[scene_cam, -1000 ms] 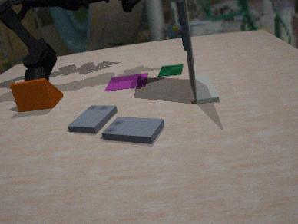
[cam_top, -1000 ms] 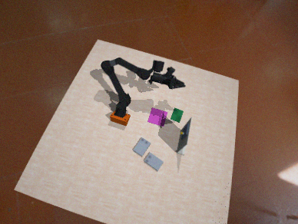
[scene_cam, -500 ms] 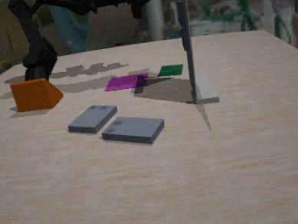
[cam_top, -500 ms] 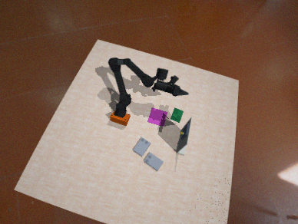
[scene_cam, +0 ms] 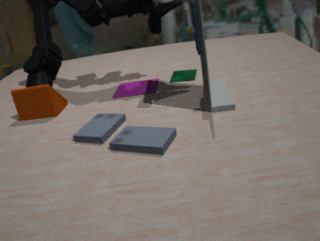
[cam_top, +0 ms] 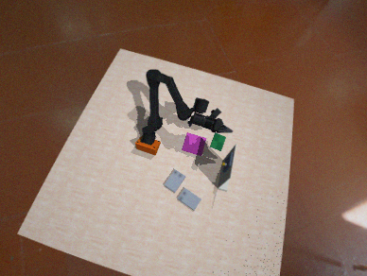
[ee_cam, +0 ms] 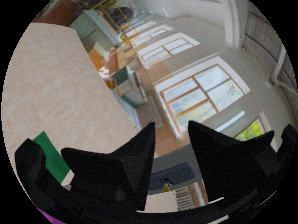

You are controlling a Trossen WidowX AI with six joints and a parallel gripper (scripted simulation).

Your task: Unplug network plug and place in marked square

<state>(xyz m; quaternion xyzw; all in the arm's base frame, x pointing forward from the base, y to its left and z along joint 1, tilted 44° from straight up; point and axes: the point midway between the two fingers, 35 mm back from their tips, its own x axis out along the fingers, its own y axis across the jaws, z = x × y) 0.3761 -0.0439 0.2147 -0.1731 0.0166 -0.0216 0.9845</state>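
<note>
My gripper tip is 20 mm short of the plug, 150 mm to the left of it and 70 mm above it. Also, from my gripper tip: purple square: 160 mm behind, 20 mm to the right, 230 mm below; then panel: 40 mm ahead, 140 mm to the right, 120 mm below.
</note>
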